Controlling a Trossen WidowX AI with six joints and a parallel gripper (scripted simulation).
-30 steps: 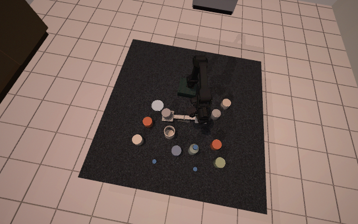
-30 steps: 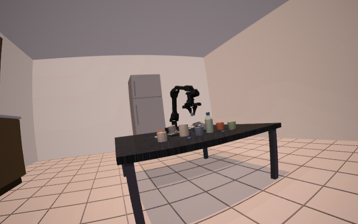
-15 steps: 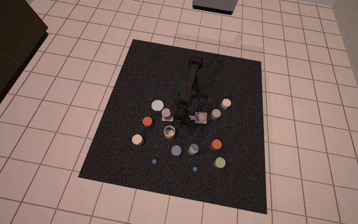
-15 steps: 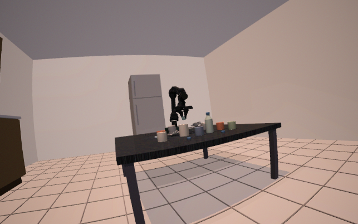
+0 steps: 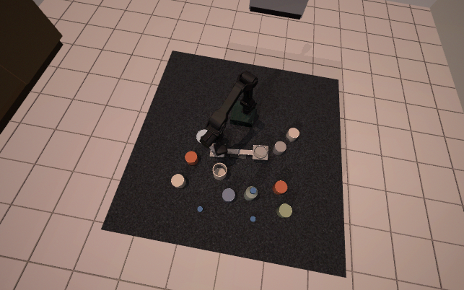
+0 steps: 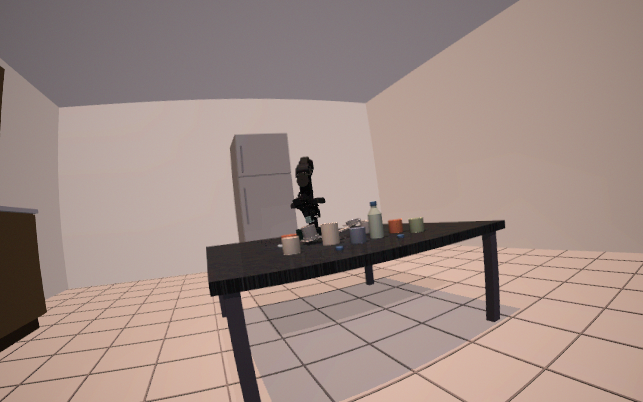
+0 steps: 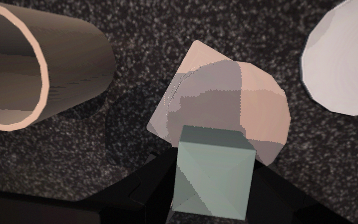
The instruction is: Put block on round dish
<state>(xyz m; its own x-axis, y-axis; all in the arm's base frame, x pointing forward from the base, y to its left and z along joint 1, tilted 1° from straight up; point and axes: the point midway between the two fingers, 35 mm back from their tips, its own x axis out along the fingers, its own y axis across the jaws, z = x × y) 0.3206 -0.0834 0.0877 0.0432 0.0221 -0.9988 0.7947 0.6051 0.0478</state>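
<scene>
Now: gripper tip 120 mm to the left of the round white dish, 110 mm above it and 60 mm past it. Also, from my gripper tip: balance (130 mm to the left, 90 mm below, 30 mm behind); then pale green block (right at my gripper tip); then mug (130 mm ahead, 70 mm below, 60 mm to the left).
</scene>
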